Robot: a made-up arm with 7 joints. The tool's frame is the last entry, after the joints. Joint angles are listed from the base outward.
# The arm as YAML. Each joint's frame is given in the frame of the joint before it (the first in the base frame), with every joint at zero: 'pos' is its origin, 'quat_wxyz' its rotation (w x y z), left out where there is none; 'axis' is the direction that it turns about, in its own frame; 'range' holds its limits. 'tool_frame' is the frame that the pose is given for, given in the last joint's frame.
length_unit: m
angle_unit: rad
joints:
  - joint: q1
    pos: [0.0, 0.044, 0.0]
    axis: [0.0, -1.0, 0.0]
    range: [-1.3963, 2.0]
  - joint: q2
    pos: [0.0, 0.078, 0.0]
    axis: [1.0, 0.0, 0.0]
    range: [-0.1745, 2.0]
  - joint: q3
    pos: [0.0, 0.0, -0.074]
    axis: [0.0, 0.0, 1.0]
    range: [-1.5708, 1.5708]
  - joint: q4
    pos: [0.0, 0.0, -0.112]
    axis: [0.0, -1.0, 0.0]
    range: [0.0, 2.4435]
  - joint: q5
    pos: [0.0, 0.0, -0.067]
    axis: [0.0, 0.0, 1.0]
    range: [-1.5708, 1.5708]
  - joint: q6
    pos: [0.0, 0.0, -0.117]
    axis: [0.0, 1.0, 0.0]
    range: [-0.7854, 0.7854]
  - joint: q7
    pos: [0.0, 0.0, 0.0]
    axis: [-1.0, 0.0, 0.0]
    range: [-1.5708, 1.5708]
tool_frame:
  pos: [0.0, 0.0, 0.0]
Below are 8 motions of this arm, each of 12 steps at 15 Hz.
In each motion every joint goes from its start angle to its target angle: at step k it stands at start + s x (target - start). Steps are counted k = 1, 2, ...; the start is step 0. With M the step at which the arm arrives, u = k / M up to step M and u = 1 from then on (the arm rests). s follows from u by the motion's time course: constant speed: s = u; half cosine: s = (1 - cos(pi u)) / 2; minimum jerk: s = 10 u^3 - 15 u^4 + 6 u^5.
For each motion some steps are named. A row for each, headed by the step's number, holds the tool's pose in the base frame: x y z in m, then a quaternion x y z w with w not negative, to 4 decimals.
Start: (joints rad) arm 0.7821 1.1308 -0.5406 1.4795 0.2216 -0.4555 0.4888
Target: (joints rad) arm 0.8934 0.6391 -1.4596 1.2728 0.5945 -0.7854 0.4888
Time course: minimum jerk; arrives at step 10
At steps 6, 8, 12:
6: 0.2559 0.1697 -0.1283 -0.1943 -0.6763 -0.6004 0.3801
8: 0.2467 0.1325 -0.1638 -0.3055 -0.6419 -0.6004 0.3661
12: 0.2436 0.1249 -0.1709 -0.3281 -0.6325 -0.6006 0.3627

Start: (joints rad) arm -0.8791 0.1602 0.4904 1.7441 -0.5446 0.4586 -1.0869
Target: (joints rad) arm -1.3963 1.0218 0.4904 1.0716 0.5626 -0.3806 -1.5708
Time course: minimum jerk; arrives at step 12
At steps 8, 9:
8: -0.0598 0.3628 -0.1757 0.8341 -0.2845 0.0042 0.4726
9: -0.0574 0.3799 -0.1648 0.8460 -0.2976 0.0244 0.4418

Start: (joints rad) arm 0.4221 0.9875 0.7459 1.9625 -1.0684 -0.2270 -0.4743
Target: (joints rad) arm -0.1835 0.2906 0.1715 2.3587 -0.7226 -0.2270 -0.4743
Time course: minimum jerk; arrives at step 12
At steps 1, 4, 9, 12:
1: 0.1014 0.2818 0.0800 -0.8462 0.4886 0.1288 0.1689
4: 0.1259 0.2618 0.0419 -0.7811 0.5921 0.1668 0.1074
9: 0.1249 0.1725 -0.0616 0.4958 -0.8449 -0.1358 0.1479
12: 0.1172 0.1591 -0.0694 0.4502 -0.8662 -0.1097 0.1872

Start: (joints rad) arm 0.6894 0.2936 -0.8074 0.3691 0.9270 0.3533 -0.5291
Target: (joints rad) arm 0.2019 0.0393 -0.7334 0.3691 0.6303 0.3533 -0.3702
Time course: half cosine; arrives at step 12
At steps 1, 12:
1: 0.2601 0.1781 -0.2480 0.2332 -0.2670 0.1089 0.9287
12: 0.1203 0.0916 -0.3419 0.1058 -0.0798 -0.0642 0.9891

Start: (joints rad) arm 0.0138 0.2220 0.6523 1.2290 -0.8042 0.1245 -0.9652
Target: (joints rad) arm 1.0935 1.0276 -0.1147 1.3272 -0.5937 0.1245 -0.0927
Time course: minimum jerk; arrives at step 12
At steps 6, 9, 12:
6: 0.2320 0.2998 -0.0524 0.7079 -0.5963 0.0177 0.3781
9: 0.2163 0.3064 0.0695 0.7116 -0.6265 -0.1007 0.3016
12: 0.2028 0.3087 0.0948 0.7209 -0.6151 -0.1275 0.2926

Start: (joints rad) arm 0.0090 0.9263 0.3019 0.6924 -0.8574 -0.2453 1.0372
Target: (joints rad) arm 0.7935 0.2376 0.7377 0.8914 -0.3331 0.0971 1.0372
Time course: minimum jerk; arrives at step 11
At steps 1, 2, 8, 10, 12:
1: 0.1146 0.4042 -0.1682 0.1071 0.0042 -0.4785 0.8715
2: 0.1203 0.4003 -0.1698 0.1074 -0.0289 -0.4653 0.8781
8: 0.2503 0.3035 -0.1313 -0.0729 -0.6378 -0.1416 0.7536
10: 0.2663 0.2874 -0.1151 -0.1256 -0.6974 -0.1001 0.6984
12: 0.2671 0.2866 -0.1142 -0.1285 -0.7003 -0.0980 0.6953

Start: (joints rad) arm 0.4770 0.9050 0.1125 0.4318 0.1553 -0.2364 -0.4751
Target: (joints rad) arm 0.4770 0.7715 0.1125 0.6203 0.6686 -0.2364 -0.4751
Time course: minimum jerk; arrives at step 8
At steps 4, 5, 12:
4: 0.1840 0.3855 -0.1560 0.4812 -0.5624 0.3053 0.5991
5: 0.1919 0.3763 -0.1570 0.4340 -0.5816 0.3518 0.5913
12: 0.2011 0.3647 -0.1576 0.3718 -0.5996 0.4068 0.5803

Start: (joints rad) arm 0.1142 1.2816 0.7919 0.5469 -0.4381 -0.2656 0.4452
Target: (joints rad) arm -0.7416 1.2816 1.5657 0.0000 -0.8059 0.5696 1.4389
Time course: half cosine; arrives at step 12
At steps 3, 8, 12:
3: 0.0507 0.4763 -0.0380 0.4699 -0.2923 -0.0880 0.8283
8: -0.0367 0.4820 -0.0729 0.1028 -0.0124 0.2164 0.9708
12: -0.0713 0.4766 -0.0778 -0.0427 0.0455 0.3702 0.9269

